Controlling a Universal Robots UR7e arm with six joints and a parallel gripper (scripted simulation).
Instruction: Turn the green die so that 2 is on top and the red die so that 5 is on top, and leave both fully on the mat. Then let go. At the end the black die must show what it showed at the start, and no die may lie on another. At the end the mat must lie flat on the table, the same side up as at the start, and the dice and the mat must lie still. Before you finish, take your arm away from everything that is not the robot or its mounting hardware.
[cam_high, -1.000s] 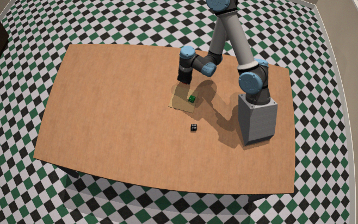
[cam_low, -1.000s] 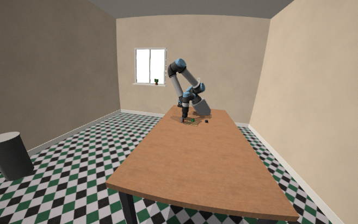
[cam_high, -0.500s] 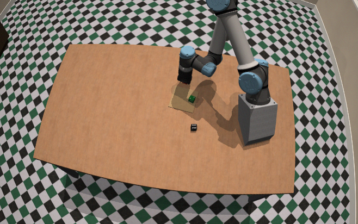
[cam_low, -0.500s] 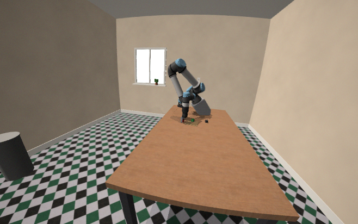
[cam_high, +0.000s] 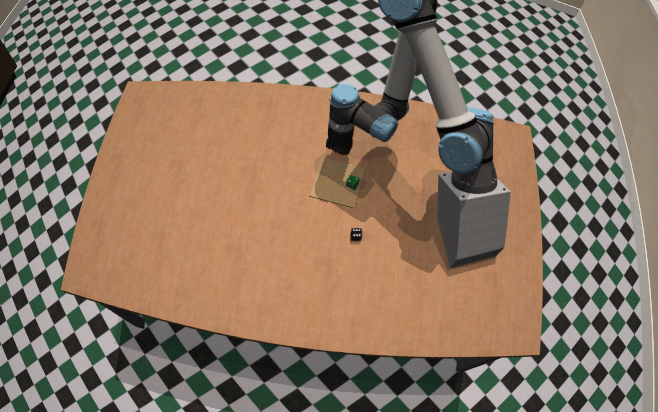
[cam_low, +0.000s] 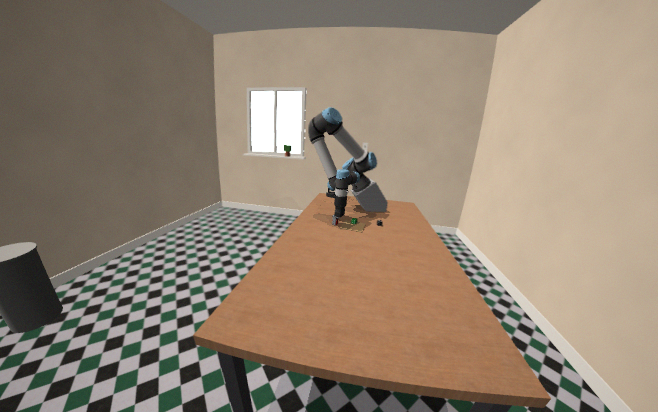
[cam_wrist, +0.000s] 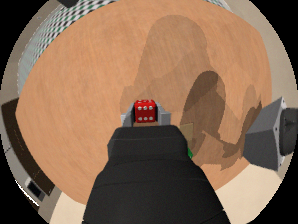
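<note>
The red die is right at my hand. The rest, counted from my hand: green die 2 cm behind, 13 cm to the left; then black die 1 cm behind, 29 cm to the left; then tan mat 2 cm ahead, 11 cm to the left, 2 cm below.
</note>
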